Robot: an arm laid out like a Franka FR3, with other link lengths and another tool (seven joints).
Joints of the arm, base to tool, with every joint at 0 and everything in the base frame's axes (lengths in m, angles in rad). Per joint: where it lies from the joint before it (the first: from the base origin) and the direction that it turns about. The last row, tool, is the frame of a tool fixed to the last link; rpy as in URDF.
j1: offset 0.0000 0.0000 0.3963 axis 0 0 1
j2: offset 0.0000 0.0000 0.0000 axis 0 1 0
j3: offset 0.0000 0.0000 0.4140 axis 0 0 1
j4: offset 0.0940 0.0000 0.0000 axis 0 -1 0
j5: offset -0.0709 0.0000 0.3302 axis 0 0 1
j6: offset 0.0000 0.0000 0.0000 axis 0 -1 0
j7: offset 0.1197 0.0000 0.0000 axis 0 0 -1
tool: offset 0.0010 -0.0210 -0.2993 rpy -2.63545 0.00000 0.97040
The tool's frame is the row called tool.
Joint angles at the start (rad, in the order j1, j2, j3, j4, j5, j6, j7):
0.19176, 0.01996, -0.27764, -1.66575, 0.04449, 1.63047, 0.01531
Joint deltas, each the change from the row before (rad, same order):
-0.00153, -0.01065, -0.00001, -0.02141, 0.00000, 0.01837, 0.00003
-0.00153, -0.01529, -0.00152, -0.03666, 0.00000, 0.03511, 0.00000
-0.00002, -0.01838, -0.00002, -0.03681, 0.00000, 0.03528, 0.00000
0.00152, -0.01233, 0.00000, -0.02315, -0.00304, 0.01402, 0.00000
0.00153, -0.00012, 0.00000, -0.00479, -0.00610, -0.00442, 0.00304
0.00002, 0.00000, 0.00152, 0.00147, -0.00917, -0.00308, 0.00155
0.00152, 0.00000, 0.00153, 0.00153, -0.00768, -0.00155, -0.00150
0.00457, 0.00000, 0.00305, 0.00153, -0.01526, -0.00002, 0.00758
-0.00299, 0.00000, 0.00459, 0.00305, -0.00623, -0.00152, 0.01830
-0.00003, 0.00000, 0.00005, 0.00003, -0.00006, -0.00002, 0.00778
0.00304, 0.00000, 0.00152, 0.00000, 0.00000, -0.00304, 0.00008
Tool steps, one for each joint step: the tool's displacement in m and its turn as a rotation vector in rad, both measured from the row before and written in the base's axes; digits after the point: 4 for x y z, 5 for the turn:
-0.0018, -0.0012, -0.0020, 0.00219, -0.00740, -0.00239
-0.0018, -0.0023, -0.0046, 0.00281, -0.01342, -0.00460
-0.0022, -0.0007, -0.0031, 0.00335, -0.01647, -0.00158
-0.0040, -0.0001, -0.0025, 0.00005, -0.00273, 0.00152
-0.0028, -0.0006, -0.0026, -0.00516, 0.00972, -0.00015
-0.0006, -0.0017, 0.0004, -0.00892, 0.00242, 0.00176
0.0000, -0.0005, 0.0006, -0.00754, 0.00058, 0.00596
0.0005, -0.0002, 0.0009, -0.01538, -0.00020, 0.00274
0.0000, -0.0009, 0.0014, -0.00681, -0.00090, -0.01562
-0.0002, 0.0000, 0.0000, -0.00023, 0.00006, -0.00775
-0.0006, 0.0025, -0.0003, 0.00016, 0.00302, 0.00450

